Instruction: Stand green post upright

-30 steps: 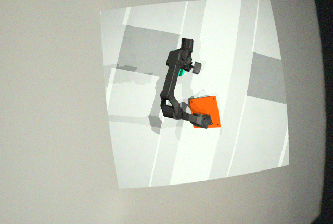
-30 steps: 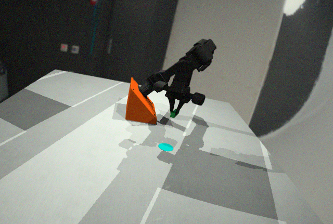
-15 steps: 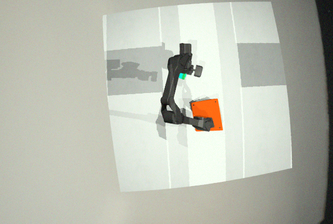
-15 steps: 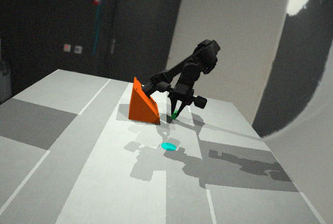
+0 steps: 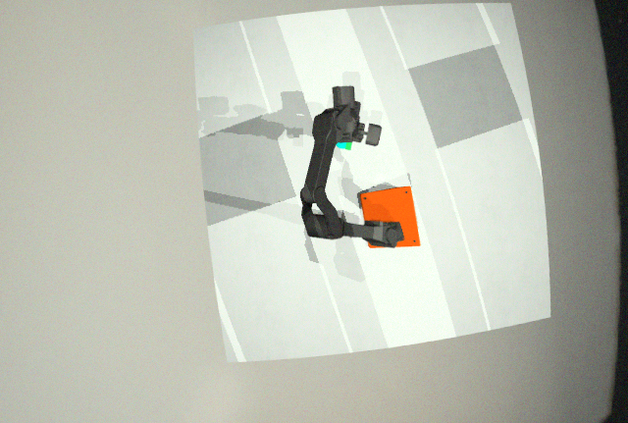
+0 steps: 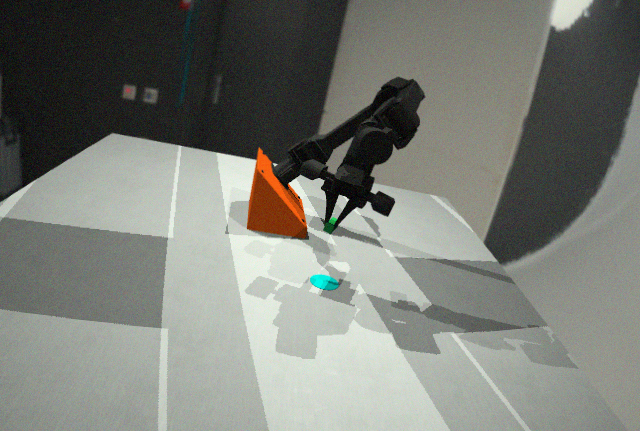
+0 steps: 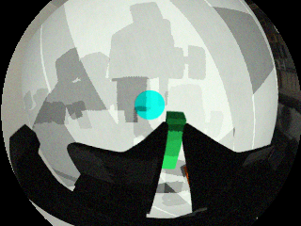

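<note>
My gripper tip is 2 cm to the right of the cyan circle and 13 cm above it. The rest, counted from my gripper tip: green post (2 cm behind, 1 cm to the left, 1 cm below).
</note>
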